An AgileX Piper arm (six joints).
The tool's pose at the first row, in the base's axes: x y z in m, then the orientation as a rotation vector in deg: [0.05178 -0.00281 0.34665 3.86 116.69 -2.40]
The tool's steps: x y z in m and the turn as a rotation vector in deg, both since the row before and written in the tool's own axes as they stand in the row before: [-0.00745 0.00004 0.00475 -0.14 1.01 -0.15]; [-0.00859 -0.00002 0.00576 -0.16 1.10 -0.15]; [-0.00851 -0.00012 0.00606 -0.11 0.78 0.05]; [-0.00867 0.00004 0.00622 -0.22 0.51 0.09]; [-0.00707 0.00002 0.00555 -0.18 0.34 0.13]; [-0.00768 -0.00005 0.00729 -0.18 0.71 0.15]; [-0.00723 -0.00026 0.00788 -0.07 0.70 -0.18]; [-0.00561 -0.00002 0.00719 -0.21 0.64 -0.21]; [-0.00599 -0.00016 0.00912 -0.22 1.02 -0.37]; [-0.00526 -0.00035 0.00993 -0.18 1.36 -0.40]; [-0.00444 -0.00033 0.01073 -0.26 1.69 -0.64]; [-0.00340 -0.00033 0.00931 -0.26 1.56 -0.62]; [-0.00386 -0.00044 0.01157 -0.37 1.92 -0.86]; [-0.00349 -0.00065 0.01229 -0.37 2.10 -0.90]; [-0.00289 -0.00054 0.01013 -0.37 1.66 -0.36]
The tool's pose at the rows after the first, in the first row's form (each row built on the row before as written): [0.05936 -0.00327 0.35117 3.65 117.71 -2.32]; [0.06844 -0.00385 0.35609 3.43 118.82 -2.22]; [0.07783 -0.00452 0.36062 3.44 119.60 -2.06]; [0.08751 -0.00504 0.36508 3.42 120.11 -1.76]; [0.09585 -0.00549 0.36841 3.46 120.45 -1.48]; [0.10601 -0.00611 0.37133 3.53 121.15 -1.18]; [0.11647 -0.00694 0.37343 3.31 121.86 -1.19]; [0.12553 -0.00742 0.37439 2.98 122.51 -1.07]; [0.13642 -0.00807 0.37453 2.47 123.54 -1.03]; [0.14758 -0.00884 0.37342 1.96 124.91 -1.04]; [0.15890 -0.00953 0.37092 1.14 126.61 -1.10]; [0.16839 -0.01008 0.36810 0.33 128.18 -1.15]; [0.17986 -0.01070 0.36399 -0.82 130.11 -1.21]; [0.19151 -0.01142 0.35875 -2.03 132.21 -1.29]; [0.20096 -0.01191 0.35410 -2.63 133.87 -1.08]
